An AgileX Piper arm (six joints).
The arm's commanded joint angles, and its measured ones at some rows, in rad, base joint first. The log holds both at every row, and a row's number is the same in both.
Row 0, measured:
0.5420 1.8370 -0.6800 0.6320 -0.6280 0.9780
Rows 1 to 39, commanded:
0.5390 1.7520 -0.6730 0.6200 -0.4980 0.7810
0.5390 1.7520 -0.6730 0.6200 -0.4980 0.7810
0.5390 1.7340 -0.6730 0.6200 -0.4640 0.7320
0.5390 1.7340 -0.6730 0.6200 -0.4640 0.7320
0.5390 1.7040 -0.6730 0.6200 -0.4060 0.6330
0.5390 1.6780 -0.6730 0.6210 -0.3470 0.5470
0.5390 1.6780 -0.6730 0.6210 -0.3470 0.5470
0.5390 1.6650 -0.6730 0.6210 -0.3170 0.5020
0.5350 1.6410 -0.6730 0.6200 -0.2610 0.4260
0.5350 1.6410 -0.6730 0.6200 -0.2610 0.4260
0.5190 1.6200 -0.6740 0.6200 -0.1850 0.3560
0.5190 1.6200 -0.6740 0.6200 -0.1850 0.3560
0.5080 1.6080 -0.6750 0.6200 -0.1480 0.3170
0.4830 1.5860 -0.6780 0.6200 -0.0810 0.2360
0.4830 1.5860 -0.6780 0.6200 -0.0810 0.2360
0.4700 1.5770 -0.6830 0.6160 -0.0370 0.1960
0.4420 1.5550 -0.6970 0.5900 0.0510 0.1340
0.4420 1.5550 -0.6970 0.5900 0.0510 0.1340
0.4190 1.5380 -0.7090 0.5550 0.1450 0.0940
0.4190 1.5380 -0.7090 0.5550 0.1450 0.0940
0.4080 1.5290 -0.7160 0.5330 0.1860 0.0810
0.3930 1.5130 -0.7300 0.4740 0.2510 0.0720
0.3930 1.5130 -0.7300 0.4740 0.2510 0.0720
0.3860 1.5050 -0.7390 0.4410 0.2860 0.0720
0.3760 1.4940 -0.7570 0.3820 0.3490 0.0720
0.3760 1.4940 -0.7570 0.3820 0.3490 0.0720
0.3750 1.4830 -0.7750 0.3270 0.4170 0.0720
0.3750 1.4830 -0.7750 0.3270 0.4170 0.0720
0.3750 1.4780 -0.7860 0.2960 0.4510 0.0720
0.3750 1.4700 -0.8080 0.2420 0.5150 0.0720
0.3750 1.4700 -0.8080 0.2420 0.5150 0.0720
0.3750 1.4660 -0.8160 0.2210 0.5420 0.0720
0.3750 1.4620 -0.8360 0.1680 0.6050 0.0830
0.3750 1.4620 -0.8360 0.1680 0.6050 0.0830
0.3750 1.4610 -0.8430 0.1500 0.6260 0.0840
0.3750 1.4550 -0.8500 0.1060 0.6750 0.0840
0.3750 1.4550 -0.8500 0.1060 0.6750 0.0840
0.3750 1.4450 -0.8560 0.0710 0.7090 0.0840
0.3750 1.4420 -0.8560 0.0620 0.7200 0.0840
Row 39, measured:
0.3810 1.4600 -0.8460 0.1120 0.6680 0.0840
